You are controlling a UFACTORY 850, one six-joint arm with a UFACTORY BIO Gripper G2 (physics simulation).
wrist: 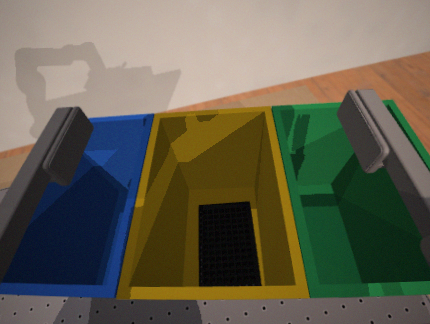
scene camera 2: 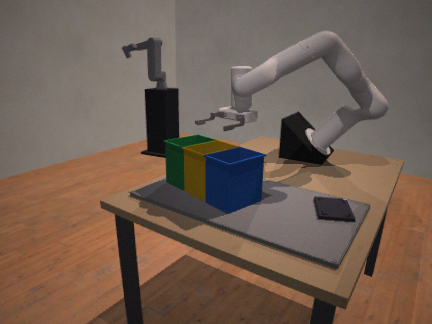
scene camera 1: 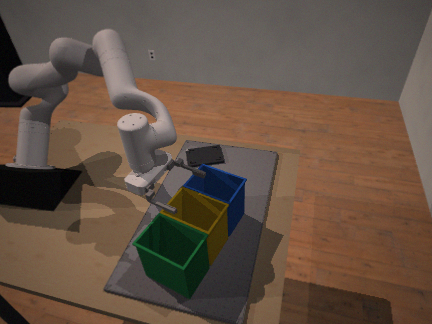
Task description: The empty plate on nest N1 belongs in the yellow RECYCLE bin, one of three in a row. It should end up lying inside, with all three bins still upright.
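Observation:
The black plate [wrist: 229,245] lies inside the yellow bin [scene camera 1: 220,245] [scene camera 2: 195,172] [wrist: 212,293], low down at its floor in the wrist view; its near end is hidden by the bin's near rim. The plate does not show in the scene views. The yellow bin stands upright between the green bin [scene camera 1: 170,270] [scene camera 2: 174,165] [wrist: 325,240] and the blue bin [scene camera 1: 237,214] [scene camera 2: 234,182] [wrist: 65,235], which also stand upright. My gripper [scene camera 1: 190,192] [scene camera 2: 217,125] [wrist: 216,139] is wide open and empty above the bins, its fingers spread to either side of the yellow bin's opening.
The dark flat nest [scene camera 1: 205,155] [scene camera 2: 334,208] lies on the grey perforated board [scene camera 1: 255,175] [scene camera 2: 290,235] beyond the blue bin, with no plate on it. The board lies on the wooden table [scene camera 1: 40,250] [scene camera 2: 220,240]. Another arm on a black pedestal [scene camera 2: 161,120] stands in the background.

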